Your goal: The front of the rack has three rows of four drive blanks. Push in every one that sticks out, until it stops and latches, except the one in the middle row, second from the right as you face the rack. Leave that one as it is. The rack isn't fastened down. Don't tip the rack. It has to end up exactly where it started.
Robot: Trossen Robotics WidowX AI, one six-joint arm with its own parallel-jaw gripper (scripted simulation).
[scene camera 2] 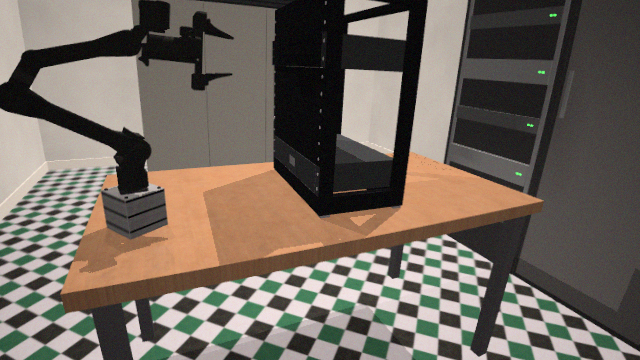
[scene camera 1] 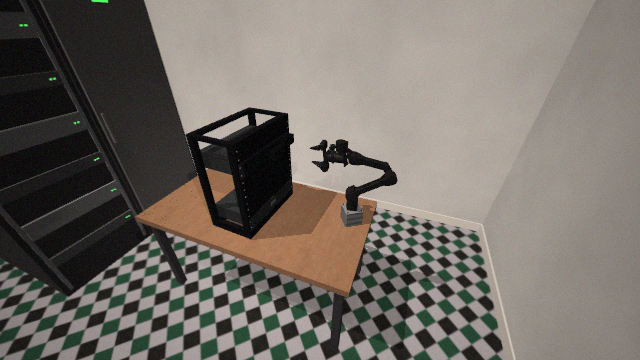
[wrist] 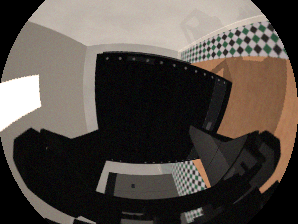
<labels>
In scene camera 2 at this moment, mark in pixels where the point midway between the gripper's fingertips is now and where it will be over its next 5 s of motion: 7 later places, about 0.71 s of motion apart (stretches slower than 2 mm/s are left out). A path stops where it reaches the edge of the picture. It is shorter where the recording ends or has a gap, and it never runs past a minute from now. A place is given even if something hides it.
My gripper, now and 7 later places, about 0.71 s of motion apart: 232, 56; 231, 49; 233, 48; 254, 53; 268, 55; 269, 54; 280, 62; 281, 60
</labels>
